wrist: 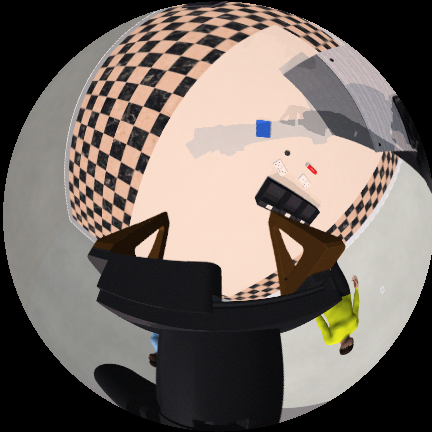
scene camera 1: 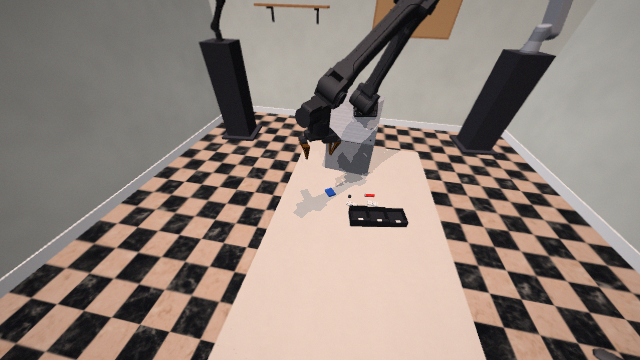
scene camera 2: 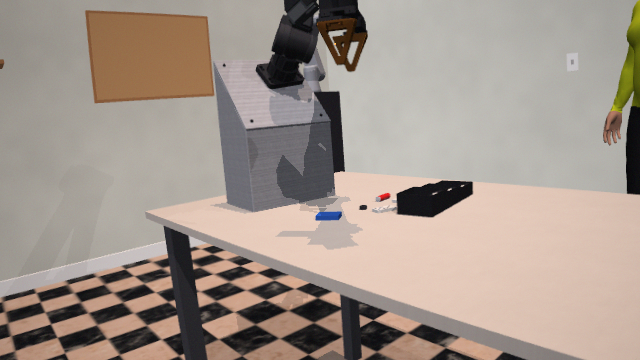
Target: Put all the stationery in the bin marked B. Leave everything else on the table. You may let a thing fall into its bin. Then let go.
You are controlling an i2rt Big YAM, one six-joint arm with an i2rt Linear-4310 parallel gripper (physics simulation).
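Where they show: gripper, fingertip midpoint: (wrist: pixel 218 216) (scene camera 1: pixel 318 156) (scene camera 2: pixel 346 68); arm's base, link origin: (scene camera 1: pixel 365 108) (scene camera 2: pixel 279 76).
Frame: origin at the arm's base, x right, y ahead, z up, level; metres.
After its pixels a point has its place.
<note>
A flat blue block (scene camera 1: pixel 330 192) {x 0.152, y 0.296, z -0.331 m} (scene camera 2: pixel 328 216) {x 0.168, y 0.301, z -0.333 m} (wrist: pixel 263 128) {x 0.153, y 0.289, z -0.332 m} lies on the table. A short red cylinder with a pale end (scene camera 1: pixel 369 195) {x -0.049, y 0.298, z -0.331 m} (scene camera 2: pixel 383 197) {x -0.044, y 0.300, z -0.333 m} (wrist: pixel 311 168) {x -0.047, y 0.293, z -0.328 m} lies on its side behind the bins. The black three-compartment bin tray (scene camera 1: pixel 378 224) {x -0.067, y 0.482, z -0.324 m} (scene camera 2: pixel 415 204) {x 0.057, y 0.452, z -0.317 m} (wrist: pixel 262 190) {x 0.058, y 0.448, z -0.313 m} has small white labels, too small to read, so I cannot tell which is B. No objects show in its compartments in the wrist view. My gripper (scene camera 1: pixel 319 156) {x 0.210, y 0.411, z -0.032 m} (scene camera 2: pixel 347 67) {x 0.210, y 0.411, z -0.032 m} (wrist: pixel 218 216) {x 0.210, y 0.411, z -0.032 m} is open and empty, high above the table and well away from these things.
A small black disc (scene camera 1: pixel 349 196) {x 0.054, y 0.313, z -0.333 m} (scene camera 2: pixel 363 207) {x 0.059, y 0.313, z -0.336 m} (wrist: pixel 287 153) {x 0.052, y 0.309, z -0.333 m} and two white dotted tiles, one nearer the disc (wrist: pixel 280 167) {x 0.044, y 0.359, z -0.334 m} and one nearer the red cylinder (wrist: pixel 304 180) {x -0.057, y 0.342, z -0.334 m}, lie close to the tray. The grey robot pedestal (scene camera 1: pixel 348 156) {x 0.065, y 0.105, z -0.231 m} (scene camera 2: pixel 290 165) {x 0.080, y 0.101, z -0.240 m} stands at the table's back.
</note>
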